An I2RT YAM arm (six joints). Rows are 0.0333 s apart.
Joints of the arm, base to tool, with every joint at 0 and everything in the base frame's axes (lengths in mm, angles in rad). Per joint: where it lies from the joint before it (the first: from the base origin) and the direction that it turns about. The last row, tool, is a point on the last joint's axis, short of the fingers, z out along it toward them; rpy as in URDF.
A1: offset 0 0 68 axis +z
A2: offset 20 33.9 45.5 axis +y
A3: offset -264 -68.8 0 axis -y
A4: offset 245 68.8 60 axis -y
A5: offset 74 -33.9 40.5 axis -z
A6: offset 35.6 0 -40.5 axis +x
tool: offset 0 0 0 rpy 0 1.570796 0
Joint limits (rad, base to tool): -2.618..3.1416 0..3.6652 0..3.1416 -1.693..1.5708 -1.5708..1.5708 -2.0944..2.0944
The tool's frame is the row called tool.
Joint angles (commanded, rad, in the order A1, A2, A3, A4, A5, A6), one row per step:
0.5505 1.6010 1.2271 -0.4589 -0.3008 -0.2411
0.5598 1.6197 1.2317 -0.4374 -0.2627 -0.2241
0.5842 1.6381 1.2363 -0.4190 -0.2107 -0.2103
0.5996 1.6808 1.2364 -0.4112 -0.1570 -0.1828
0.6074 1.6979 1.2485 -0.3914 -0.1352 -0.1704
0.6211 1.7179 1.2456 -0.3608 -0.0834 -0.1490
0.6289 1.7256 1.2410 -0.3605 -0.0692 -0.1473
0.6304 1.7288 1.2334 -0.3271 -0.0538 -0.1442
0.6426 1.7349 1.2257 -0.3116 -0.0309 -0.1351
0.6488 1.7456 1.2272 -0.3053 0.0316 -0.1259
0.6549 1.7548 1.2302 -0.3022 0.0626 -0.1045
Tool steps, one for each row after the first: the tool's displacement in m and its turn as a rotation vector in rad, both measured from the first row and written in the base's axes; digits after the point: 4 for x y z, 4 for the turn. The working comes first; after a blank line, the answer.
Tool pose at each row, in the base's axes (x y z in m, rotation vector in rad; the steps are taken from these numbers as rounded here):
0.2933 0.1924 0.2638 -1.0599 2.1701 0.5047
0.2967 0.1968 0.2604 -1.0350 2.1783 0.4710
0.2969 0.2052 0.2567 -1.0244 2.1825 0.4265
0.3003 0.2120 0.2423 -0.9995 2.2347 0.3775
0.3036 0.2169 0.2415 -0.9807 2.2274 0.3623
0.3055 0.2223 0.2356 -0.9468 2.2321 0.3175
0.3043 0.2244 0.2314 -0.9514 2.2424 0.3024
0.3059 0.2256 0.2302 -0.9345 2.2236 0.2909
0.3043 0.2292 0.2267 -0.9269 2.2236 0.2741
0.3058 0.2305 0.2238 -0.8943 2.2316 0.2069
0.3064 0.2325 0.2217 -0.8635 2.2429 0.1824

0.0034 0.0044 -0.0034 -0.0131 -0.0113 -0.0285
0.0036 0.0128 -0.0071 -0.0366 -0.0283 -0.0493
0.0070 0.0196 -0.0215 -0.0780 -0.0078 -0.0889
0.0103 0.0245 -0.0223 -0.0769 -0.0224 -0.1054
0.0122 0.0299 -0.0282 -0.0930 -0.0403 -0.1426
0.0110 0.0320 -0.0324 -0.1081 -0.0369 -0.1451
0.0126 0.0332 -0.0336 -0.1010 -0.0594 -0.1576
0.0110 0.0368 -0.0371 -0.1084 -0.0668 -0.1678
0.0125 0.0381 -0.0400 -0.1413 -0.0887 -0.2109
0.0131 0.0401 -0.0421 -0.1502 -0.0908 -0.2414

